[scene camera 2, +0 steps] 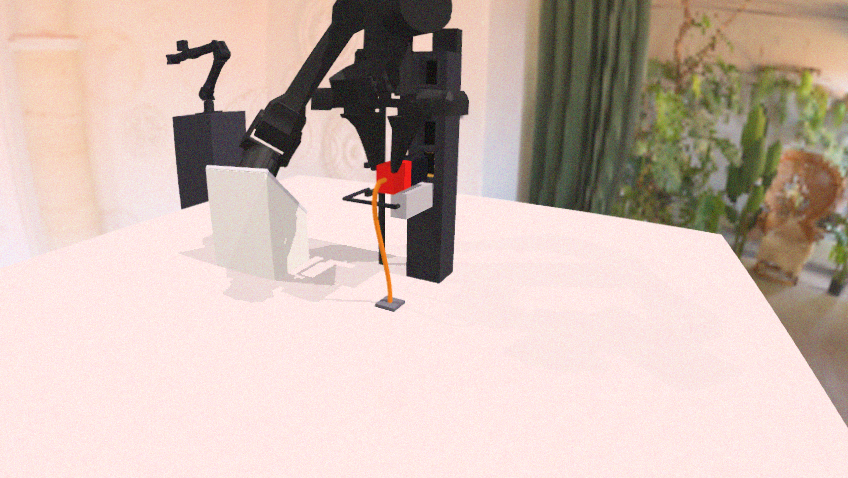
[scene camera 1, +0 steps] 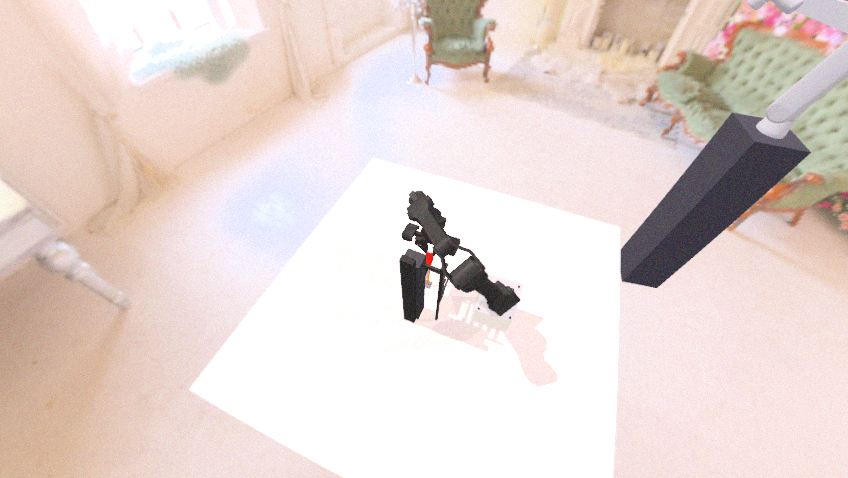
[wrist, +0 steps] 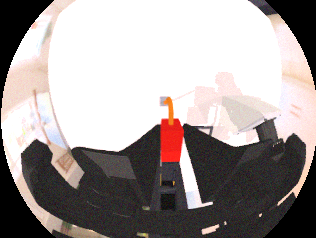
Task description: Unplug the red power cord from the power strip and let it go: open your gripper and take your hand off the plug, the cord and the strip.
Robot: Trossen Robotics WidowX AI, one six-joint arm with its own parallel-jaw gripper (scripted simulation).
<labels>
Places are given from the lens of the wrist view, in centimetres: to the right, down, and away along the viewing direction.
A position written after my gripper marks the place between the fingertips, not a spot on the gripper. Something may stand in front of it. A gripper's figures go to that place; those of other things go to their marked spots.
my gripper [wrist: 171, 127]: 1, 1, 10
red plug [wrist: 171, 134]: 1, 2, 9
</labels>
